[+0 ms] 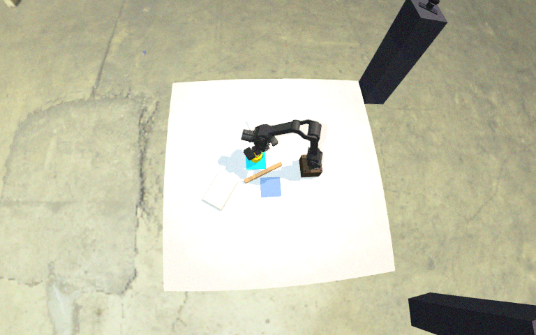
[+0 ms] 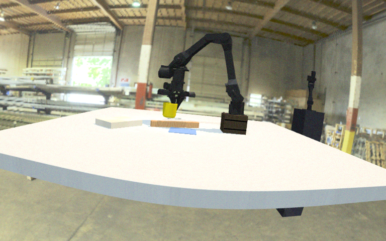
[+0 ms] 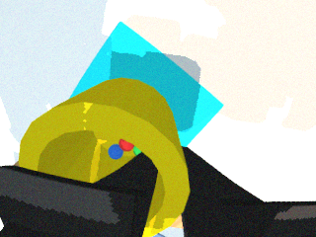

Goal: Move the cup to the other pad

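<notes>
Now: gripper tip 2 cm short of the cyan pad, 2 cm to the right of it and 8 cm above it. The rest, counted from my gripper tip: yellow cup: 2 cm ahead, 1 cm to the left; wooden bar: 1 cm behind, 10 cm to the left, 6 cm below; pale blue pad: 5 cm behind, 18 cm to the left, 8 cm below.
</notes>
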